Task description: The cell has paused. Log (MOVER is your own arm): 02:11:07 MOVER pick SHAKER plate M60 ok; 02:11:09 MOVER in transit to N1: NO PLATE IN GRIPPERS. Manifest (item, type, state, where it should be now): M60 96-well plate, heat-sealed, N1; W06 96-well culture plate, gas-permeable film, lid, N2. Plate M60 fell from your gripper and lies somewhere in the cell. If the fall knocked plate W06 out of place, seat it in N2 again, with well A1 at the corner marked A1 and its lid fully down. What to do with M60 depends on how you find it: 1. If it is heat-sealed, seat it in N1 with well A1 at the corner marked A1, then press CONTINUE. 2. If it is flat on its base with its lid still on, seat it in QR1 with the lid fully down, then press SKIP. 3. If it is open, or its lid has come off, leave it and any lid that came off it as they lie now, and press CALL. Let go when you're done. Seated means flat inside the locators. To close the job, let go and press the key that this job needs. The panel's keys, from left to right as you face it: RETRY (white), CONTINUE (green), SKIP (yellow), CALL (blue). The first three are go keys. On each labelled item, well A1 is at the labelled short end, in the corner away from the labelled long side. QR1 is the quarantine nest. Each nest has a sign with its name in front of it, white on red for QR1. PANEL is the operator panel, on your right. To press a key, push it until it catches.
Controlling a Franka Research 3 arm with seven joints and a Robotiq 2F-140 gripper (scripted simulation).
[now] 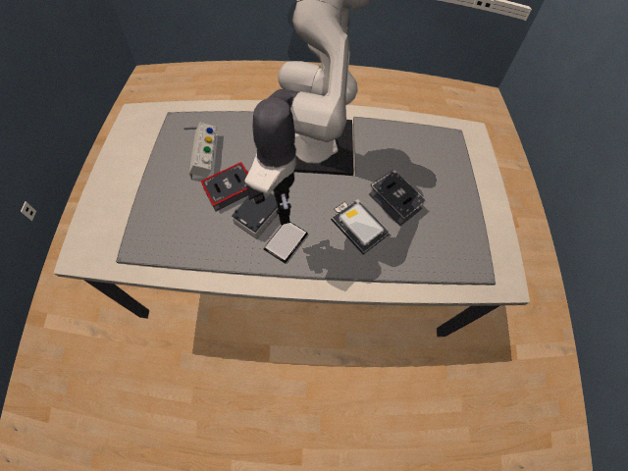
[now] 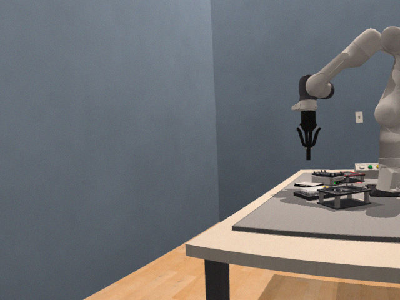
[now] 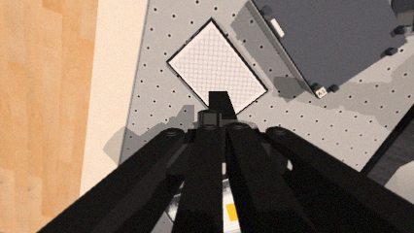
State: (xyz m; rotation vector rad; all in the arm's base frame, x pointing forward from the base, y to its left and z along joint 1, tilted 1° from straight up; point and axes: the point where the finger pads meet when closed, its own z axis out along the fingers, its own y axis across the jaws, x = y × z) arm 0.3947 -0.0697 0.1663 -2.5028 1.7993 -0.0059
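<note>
Right now my hand is 160 mm above the plate M60. Round my hand: plate W06: 240 mm to the left, 140 mm below, 70 mm behind; shaker block: 110 mm to the right, 110 mm below, 60 mm behind; A1 mark: 370 mm to the left, 280 mm behind, 110 mm below.
</note>
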